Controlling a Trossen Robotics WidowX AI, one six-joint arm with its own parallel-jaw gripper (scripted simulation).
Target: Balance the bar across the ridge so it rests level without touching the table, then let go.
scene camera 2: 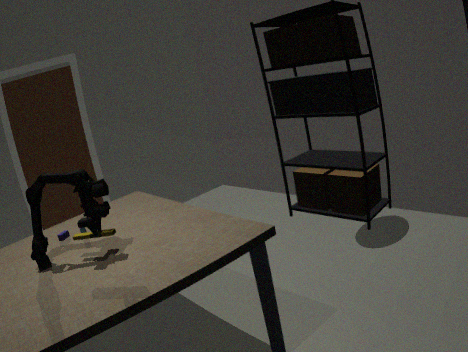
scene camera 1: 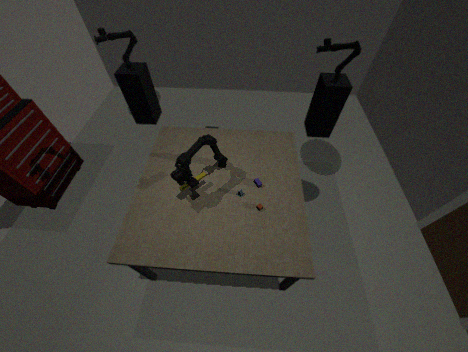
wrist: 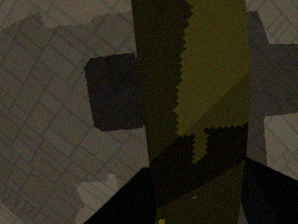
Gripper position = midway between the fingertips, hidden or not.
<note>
The gripper [wrist: 195, 173] holds a yellow bar.
</note>
